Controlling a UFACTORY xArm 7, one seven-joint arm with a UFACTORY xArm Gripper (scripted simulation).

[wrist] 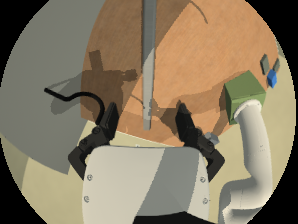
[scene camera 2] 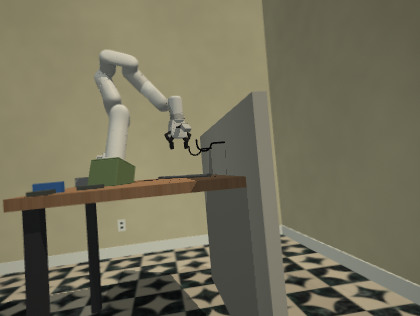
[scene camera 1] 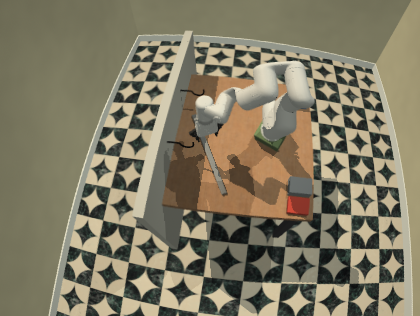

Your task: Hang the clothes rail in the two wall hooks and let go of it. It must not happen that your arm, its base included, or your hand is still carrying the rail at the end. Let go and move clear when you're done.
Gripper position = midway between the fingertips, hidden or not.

Note:
I see my gripper (wrist: 147, 110) and a grey wall panel (scene camera 2: 246, 260).
The grey wall panel also shows in the wrist view (wrist: 47, 129).

